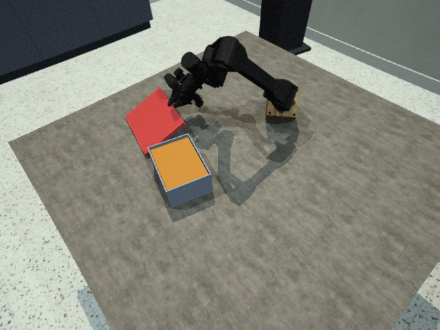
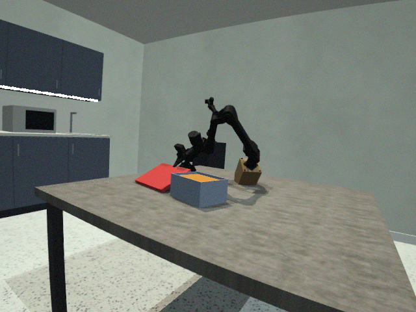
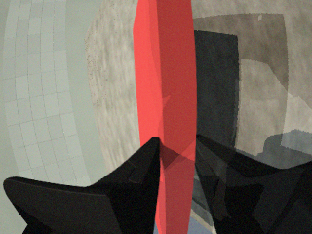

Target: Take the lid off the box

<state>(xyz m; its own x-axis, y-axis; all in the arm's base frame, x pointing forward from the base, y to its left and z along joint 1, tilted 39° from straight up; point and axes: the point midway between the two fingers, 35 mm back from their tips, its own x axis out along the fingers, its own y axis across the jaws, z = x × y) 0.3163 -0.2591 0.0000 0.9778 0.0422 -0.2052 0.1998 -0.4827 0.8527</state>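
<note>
Right now the red lid is 100 mm ahead of my hand and 50 mm below it. From my hand the other things lie so: blue storage box 110 mm ahead, 280 mm to the left, 60 mm below.
</note>
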